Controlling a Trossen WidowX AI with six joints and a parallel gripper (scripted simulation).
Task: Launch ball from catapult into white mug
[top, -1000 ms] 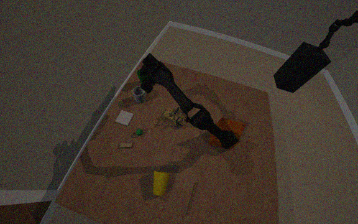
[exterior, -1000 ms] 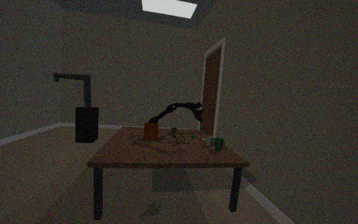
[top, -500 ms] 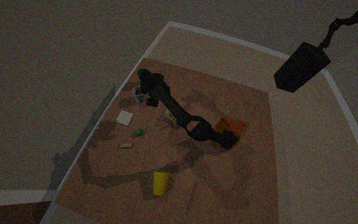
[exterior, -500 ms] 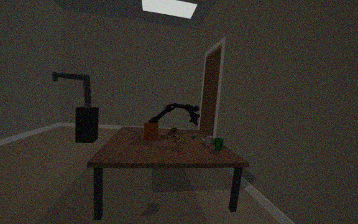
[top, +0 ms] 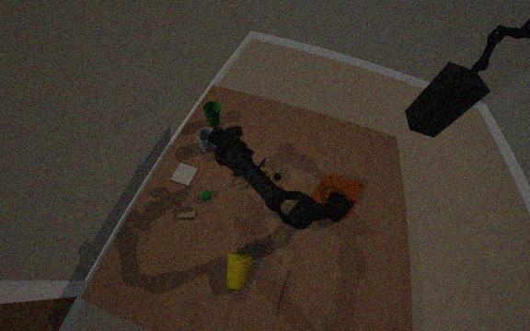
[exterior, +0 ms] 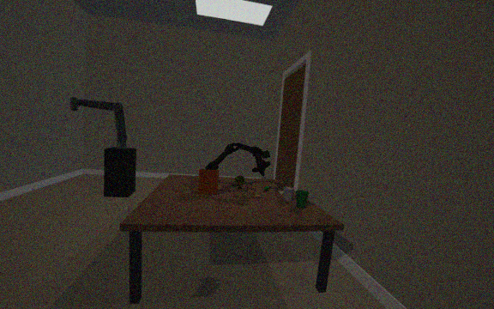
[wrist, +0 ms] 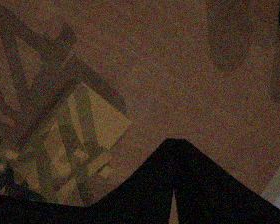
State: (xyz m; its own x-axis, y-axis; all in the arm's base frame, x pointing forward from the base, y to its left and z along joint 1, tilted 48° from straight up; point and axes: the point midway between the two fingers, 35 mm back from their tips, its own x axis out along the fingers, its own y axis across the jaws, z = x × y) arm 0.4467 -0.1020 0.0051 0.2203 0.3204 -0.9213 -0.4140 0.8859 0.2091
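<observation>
My gripper tip is 20 cm past the dark ball and 11 cm above it. From my gripper tip the other things lie so: green ball 9 cm ahead, 17 cm to the left, 15 cm below; then white mug 20 cm ahead, 10 cm to the right, 14 cm below; then wooden catapult 13 cm behind, 1 cm to the left, 12 cm below.
</observation>
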